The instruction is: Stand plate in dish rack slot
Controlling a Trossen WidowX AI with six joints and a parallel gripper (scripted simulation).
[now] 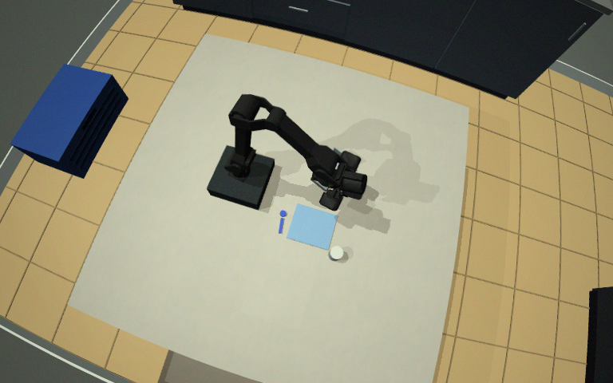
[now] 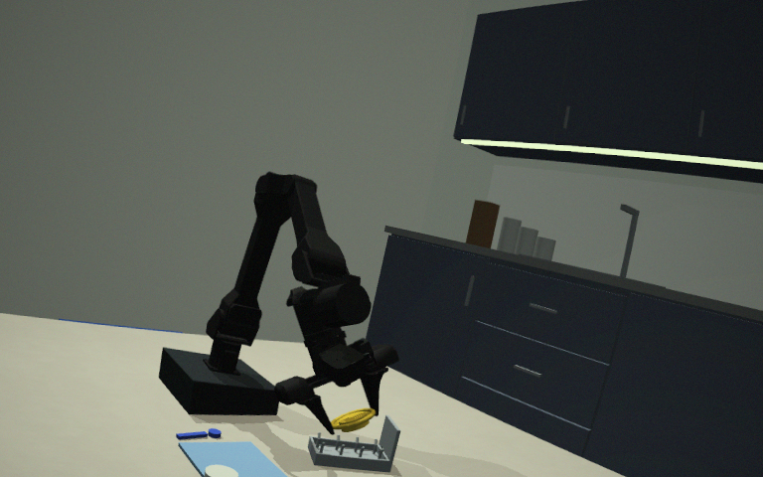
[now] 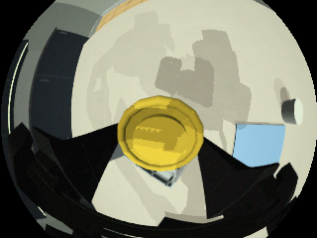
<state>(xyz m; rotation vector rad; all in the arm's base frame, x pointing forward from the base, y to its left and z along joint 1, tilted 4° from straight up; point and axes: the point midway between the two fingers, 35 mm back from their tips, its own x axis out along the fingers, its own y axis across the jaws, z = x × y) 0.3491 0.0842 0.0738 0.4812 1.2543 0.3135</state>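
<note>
The grey dish rack lies 80 mm below my gripper tip, 70 mm behind it and 50 mm to the left of it. The rest, counted from my gripper tip: light blue mat: 160 mm to the right, 100 mm below, 50 mm behind; then white cup: 220 mm to the right, 70 mm below, 60 mm ahead; then yellow plate: 10 mm above.
</note>
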